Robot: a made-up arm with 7 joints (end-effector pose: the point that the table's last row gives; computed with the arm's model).
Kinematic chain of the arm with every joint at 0, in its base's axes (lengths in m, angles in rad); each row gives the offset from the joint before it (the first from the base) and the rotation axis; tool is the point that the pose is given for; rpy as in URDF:
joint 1: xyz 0 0 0.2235 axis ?
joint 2: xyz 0 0 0 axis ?
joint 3: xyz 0 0 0.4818 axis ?
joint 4: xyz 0.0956 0 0 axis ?
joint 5: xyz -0.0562 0 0.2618 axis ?
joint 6: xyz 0 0 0 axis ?
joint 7: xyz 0.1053 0 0 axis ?
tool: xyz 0 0 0 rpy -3.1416 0 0
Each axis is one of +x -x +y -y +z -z.
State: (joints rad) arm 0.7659 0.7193 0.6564 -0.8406 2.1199 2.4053 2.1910
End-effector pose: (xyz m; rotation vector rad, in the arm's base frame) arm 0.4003 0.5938 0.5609 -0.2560 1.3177 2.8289
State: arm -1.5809 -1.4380 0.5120 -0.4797 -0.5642 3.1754 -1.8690
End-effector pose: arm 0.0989 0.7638 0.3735 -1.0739 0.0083 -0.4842
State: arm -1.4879 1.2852 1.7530 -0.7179 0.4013 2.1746 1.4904
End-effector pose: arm 0.3049 -0.7558 0.4737 -0.2705 1.0739 0.1214
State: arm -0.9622 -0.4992 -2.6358 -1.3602 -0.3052 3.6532 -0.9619
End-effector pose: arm -0.4223 0.3340 0.7014 0.4158 -1.3292 -1.2291
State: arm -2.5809 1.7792 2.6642 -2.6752 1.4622 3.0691 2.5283
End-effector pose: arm -0.1427 -0.3494 0.3612 0.5020 0.9219 1.6271
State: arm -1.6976 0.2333 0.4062 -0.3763 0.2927 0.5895 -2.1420
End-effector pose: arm 0.0684 -0.3936 0.9238 2.6292 1.5857 0.3844
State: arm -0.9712 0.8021 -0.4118 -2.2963 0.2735 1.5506 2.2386
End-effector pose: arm 0.1254 -0.4706 0.1496 -0.8377 -1.8070 -1.5259
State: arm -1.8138 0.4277 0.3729 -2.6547 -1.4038 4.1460 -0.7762
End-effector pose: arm 0.0540 -0.3528 0.4686 2.1180 0.8158 1.3380
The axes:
joint 1: +z
joint 2: +y
joint 3: +z
joint 4: -y
joint 5: +z
joint 6: -y
joint 7: -z

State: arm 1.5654 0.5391 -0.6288 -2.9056 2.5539 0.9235 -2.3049
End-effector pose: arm 0.1393 0.3009 0.2424 -1.1643 -0.5900 -0.7049
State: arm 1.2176 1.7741 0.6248 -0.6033 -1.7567 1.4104 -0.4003
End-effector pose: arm 0.1346 0.7564 -0.1528 0.7664 1.7806 -0.0756
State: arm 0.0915 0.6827 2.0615 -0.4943 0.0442 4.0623 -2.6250
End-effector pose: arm 0.4055 0.1045 0.7836 1.2698 -0.0721 2.3100
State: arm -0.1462 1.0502 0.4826 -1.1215 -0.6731 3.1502 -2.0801
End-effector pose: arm 0.7475 0.0756 0.4002 0.5449 2.0745 0.7369
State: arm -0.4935 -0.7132 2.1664 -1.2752 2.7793 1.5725 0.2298
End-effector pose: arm -0.3621 0.5994 0.5513 -0.9101 -0.6447 1.8429
